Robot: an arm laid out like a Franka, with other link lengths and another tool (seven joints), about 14 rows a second.
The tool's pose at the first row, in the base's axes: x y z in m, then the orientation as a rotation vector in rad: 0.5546 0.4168 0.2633 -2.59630 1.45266 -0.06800
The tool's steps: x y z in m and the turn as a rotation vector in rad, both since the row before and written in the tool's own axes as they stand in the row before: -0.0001 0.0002 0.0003 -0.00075 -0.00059 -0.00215; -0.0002 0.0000 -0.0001 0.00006 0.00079 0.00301; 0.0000 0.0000 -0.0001 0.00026 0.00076 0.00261; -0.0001 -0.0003 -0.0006 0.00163 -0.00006 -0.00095; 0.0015 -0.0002 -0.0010 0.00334 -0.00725 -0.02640; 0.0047 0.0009 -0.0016 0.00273 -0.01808 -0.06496
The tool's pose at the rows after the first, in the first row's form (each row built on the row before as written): 0.5544 0.4168 0.2630 -2.59829 1.45000 -0.06696; 0.5543 0.4170 0.2631 -2.59627 1.45412 -0.06766; 0.5543 0.4170 0.2632 -2.59438 1.45763 -0.06852; 0.5544 0.4172 0.2638 -2.59378 1.45572 -0.06972; 0.5552 0.4159 0.2648 -2.60812 1.41790 -0.06590; 0.5568 0.4113 0.2660 -2.64556 1.32630 -0.05240
